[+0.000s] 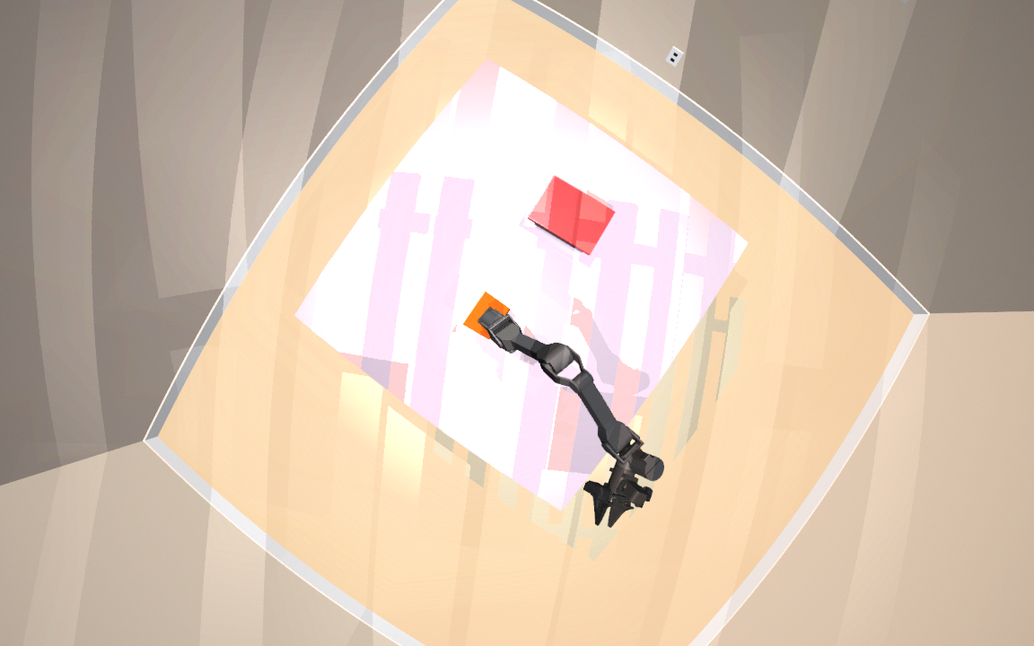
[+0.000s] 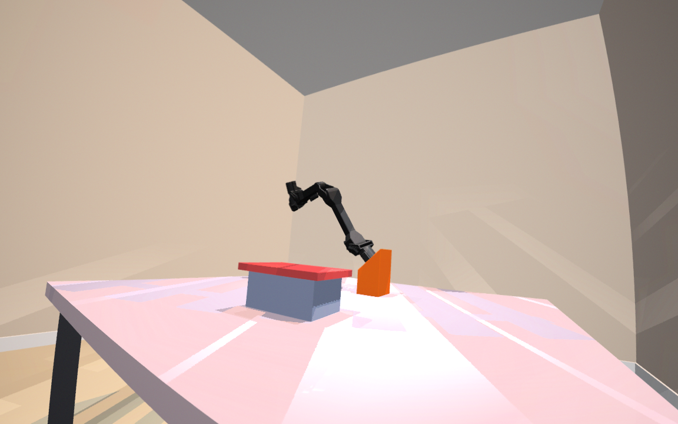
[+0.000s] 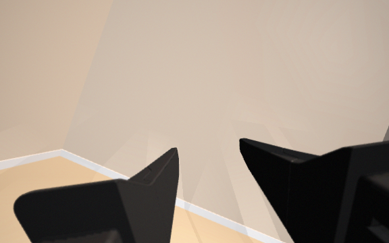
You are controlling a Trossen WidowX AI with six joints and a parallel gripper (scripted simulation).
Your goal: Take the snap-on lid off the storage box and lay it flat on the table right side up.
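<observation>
My gripper tip is 65 cm short of the red lid, 60 cm to the right of it and 35 cm above it. From my gripper tip the other things lie so: grey-blue storage box 65 cm ahead, 60 cm to the left, 40 cm below.
</observation>
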